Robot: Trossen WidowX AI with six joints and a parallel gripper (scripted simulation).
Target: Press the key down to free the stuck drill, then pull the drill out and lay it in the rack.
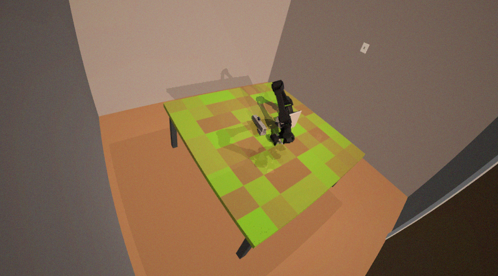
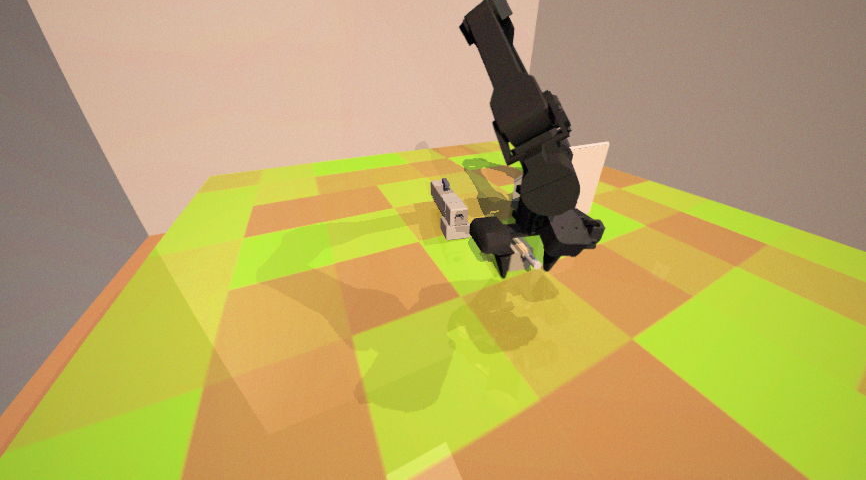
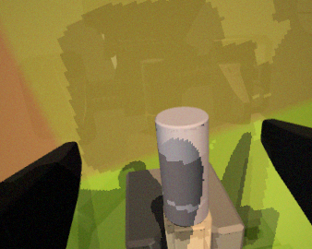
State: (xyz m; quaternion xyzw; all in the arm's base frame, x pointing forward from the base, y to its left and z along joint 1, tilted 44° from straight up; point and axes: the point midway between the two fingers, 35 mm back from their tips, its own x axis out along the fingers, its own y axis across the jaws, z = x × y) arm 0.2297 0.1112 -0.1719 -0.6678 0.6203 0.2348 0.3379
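Right now the drill is 10 mm behind my gripper tip, 40 mm to the right of it and 30 mm above it. Also, from my gripper tip: key (50 mm ahead, 250 mm to the right, 40 mm above); then grey rack (10 mm behind, 50 mm to the right, 10 mm above); then holder block (50 mm ahead, 220 mm to the right, 30 mm above).
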